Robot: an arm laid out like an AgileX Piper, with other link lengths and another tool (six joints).
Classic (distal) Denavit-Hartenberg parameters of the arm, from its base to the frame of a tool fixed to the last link. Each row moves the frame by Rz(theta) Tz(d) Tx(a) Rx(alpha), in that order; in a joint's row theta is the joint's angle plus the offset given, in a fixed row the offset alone. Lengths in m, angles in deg.
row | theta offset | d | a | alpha
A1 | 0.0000 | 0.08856 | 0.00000 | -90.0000
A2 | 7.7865 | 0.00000 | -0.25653 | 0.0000
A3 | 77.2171 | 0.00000 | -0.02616 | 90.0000
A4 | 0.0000 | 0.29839 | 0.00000 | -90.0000
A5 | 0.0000 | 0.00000 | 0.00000 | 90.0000
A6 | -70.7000 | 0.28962 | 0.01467 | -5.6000
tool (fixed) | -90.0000 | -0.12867 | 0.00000 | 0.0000
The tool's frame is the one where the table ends.
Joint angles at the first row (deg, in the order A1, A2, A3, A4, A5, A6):
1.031 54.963 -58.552 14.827 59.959 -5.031
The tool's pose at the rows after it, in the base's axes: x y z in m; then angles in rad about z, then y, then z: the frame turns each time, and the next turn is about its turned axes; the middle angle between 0 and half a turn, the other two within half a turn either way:
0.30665 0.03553 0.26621 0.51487 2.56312 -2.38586
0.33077 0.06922 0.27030 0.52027 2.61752 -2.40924
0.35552 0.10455 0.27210 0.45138 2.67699 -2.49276
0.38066 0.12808 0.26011 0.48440 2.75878 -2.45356
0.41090 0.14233 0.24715 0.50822 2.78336 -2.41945
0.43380 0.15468 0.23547 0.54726 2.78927 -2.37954
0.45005 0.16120 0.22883 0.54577 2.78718 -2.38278
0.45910 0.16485 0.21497 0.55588 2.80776 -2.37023
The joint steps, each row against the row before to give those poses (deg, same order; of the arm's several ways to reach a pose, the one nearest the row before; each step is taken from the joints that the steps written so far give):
2.924 8.125 -6.698 -1.738 2.008 2.145
8.027 8.029 -7.913 -6.046 1.385 7.480
7.355 9.079 -9.306 -7.043 2.665 7.565
2.339 9.588 -8.980 -0.904 4.172 2.685
0.203 8.359 -7.718 0.215 0.850 0.747
0.137 6.301 -5.979 0.689 0.127 0.125
-0.006 4.255 -4.458 0.000 0.075 -0.104
0.000 2.971 -1.768 0.000 0.000 0.106

